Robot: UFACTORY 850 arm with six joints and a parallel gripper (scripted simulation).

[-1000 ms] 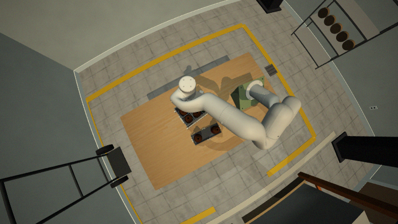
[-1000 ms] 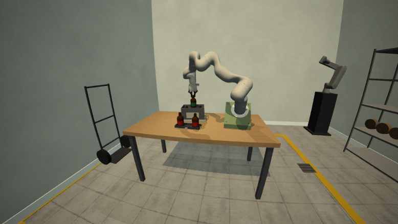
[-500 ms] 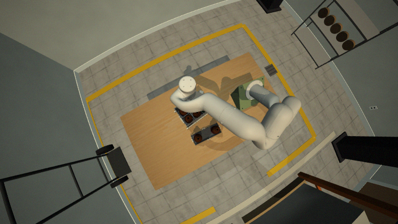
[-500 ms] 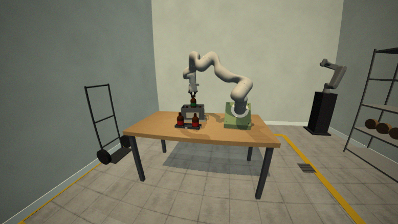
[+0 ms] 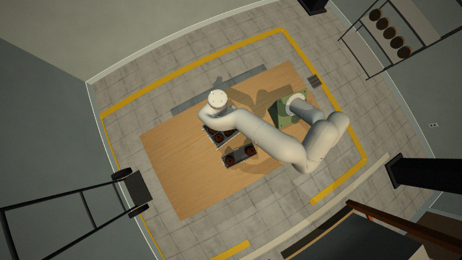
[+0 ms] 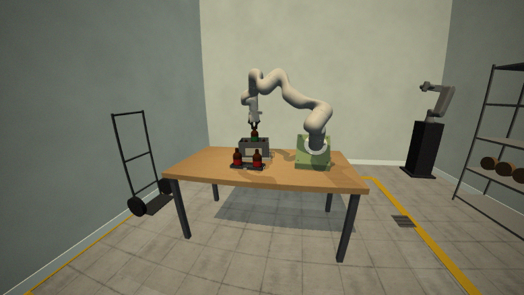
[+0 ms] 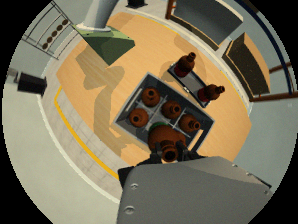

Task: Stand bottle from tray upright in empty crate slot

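My hand is 1 cm past the grey crate, 4 cm to the right of it and 20 cm above it. From my hand the other things lie so: dark tray (2 cm behind, 29 cm to the left, 27 cm below).
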